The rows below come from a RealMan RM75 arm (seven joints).
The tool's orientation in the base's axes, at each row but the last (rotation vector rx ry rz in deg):
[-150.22 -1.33 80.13]
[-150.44 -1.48 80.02]
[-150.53 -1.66 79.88]
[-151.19 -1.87 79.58]
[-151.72 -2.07 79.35]
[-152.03 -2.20 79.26]
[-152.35 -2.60 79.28]
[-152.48 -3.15 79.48]
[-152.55 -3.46 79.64]
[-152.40 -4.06 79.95]
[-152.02 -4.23 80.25]
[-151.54 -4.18 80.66]
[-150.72 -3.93 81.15]
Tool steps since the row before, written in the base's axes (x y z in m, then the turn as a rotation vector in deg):
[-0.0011 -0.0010 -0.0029 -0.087 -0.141 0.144]
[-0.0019 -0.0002 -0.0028 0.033 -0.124 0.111]
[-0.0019 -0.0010 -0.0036 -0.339 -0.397 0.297]
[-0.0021 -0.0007 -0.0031 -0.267 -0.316 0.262]
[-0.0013 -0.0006 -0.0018 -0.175 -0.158 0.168]
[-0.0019 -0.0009 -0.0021 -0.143 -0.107 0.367]
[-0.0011 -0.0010 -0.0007 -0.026 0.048 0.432]
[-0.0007 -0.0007 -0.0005 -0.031 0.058 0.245]
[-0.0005 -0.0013 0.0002 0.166 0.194 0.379]
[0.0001 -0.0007 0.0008 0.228 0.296 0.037]
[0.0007 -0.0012 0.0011 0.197 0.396 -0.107]
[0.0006 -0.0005 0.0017 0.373 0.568 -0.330]
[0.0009 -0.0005 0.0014 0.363 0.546 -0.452]
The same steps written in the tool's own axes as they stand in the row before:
[0.0017 0.0015 0.0023 -0.180 0.122 -0.027]
[0.0012 0.0008 0.0031 -0.084 0.103 -0.105]
[0.0018 0.0017 0.0034 -0.473 0.366 0.061]
[0.0013 0.0013 0.0034 -0.395 0.287 0.032]
[0.0007 0.0009 0.0020 -0.252 0.140 0.029]
[0.0005 0.0013 0.0026 -0.390 0.060 -0.103]
[-0.0002 0.0011 0.0012 -0.361 -0.107 -0.218]
[-0.0001 0.0008 0.0008 -0.211 -0.091 -0.107]
[-0.0006 0.0013 0.0002 -0.194 -0.250 -0.330]
[-0.0007 0.0006 -0.0006 0.131 -0.303 -0.179]
[-0.0006 0.0010 -0.0013 0.242 -0.380 -0.063]
[-0.0011 0.0002 -0.0015 0.543 -0.521 -0.068]
[-0.0007 0.0002 -0.0016 0.635 -0.480 0.004]

